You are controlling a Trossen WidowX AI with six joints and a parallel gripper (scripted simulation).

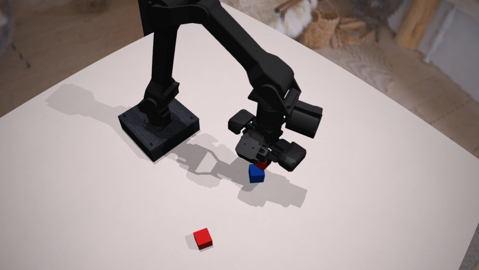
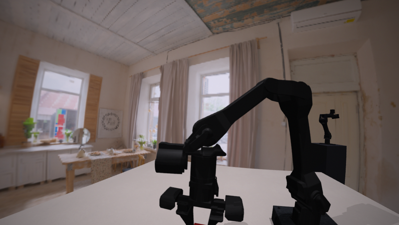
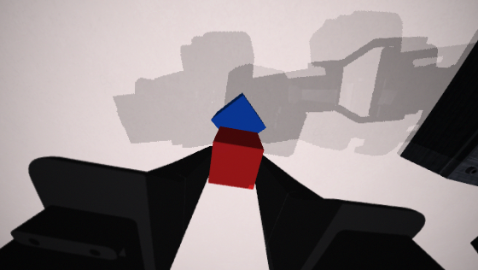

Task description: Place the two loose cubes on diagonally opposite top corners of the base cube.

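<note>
My gripper tip is now 20 mm to the left of the blue base cube and 40 mm above it.
</note>
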